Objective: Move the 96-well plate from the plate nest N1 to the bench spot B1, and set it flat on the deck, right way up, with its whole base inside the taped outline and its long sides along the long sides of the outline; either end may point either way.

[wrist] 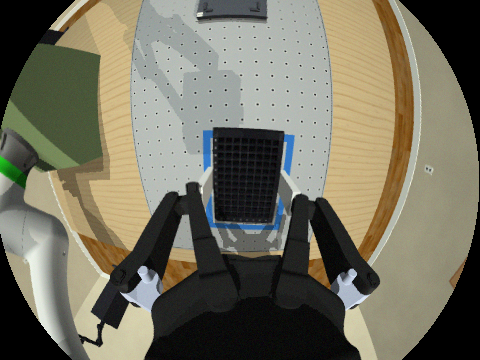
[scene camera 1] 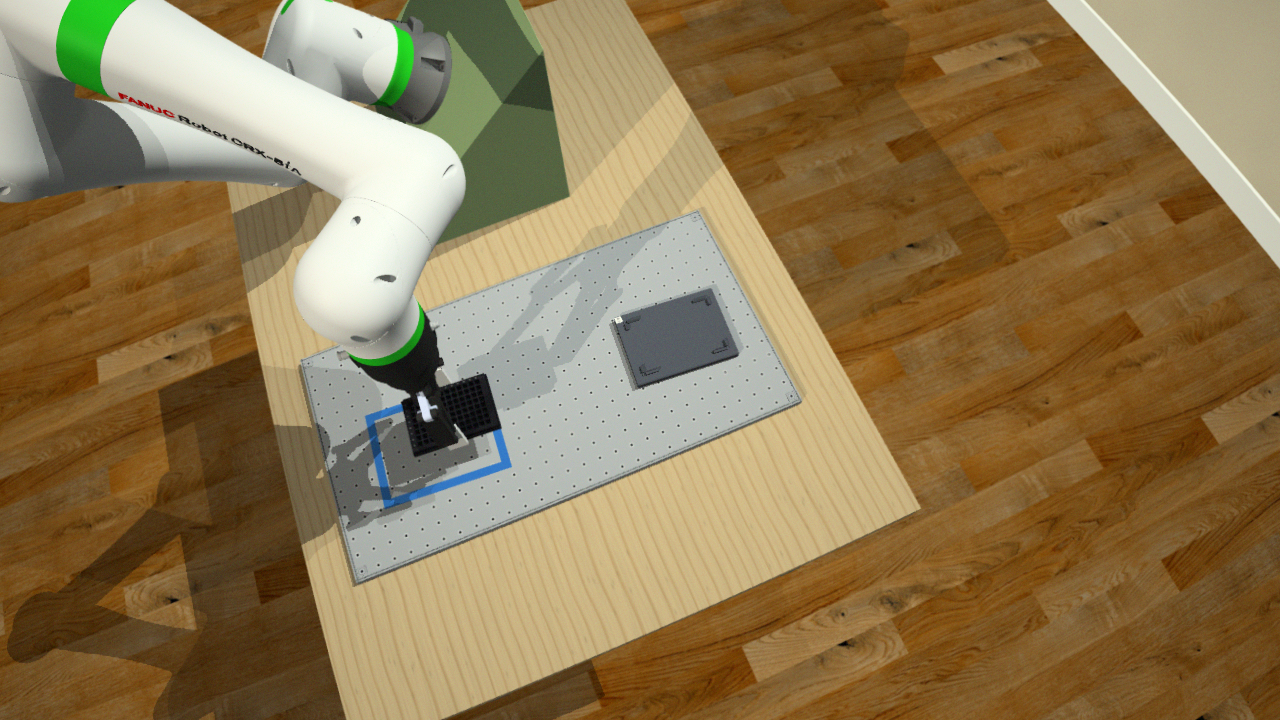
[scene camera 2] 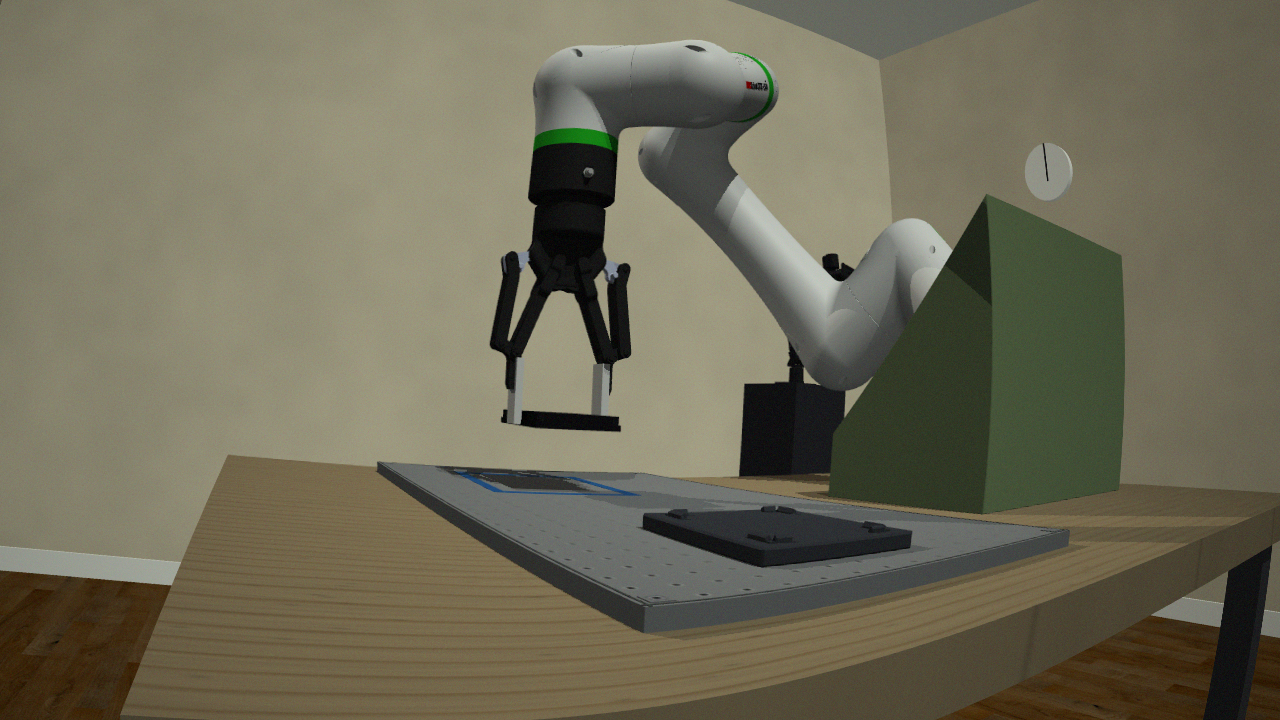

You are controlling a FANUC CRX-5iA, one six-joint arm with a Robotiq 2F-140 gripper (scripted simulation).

In view: my gripper [scene camera 2: 556,426], a 96-well plate [scene camera 1: 454,396] and a plate nest N1 [scene camera 2: 815,537].
The 96-well plate shows as well in the wrist view [wrist: 244,185] and in scene camera 2 [scene camera 2: 534,419]. My gripper also shows in the wrist view [wrist: 246,177]. The plate nest N1 also shows in scene camera 1 [scene camera 1: 678,336].
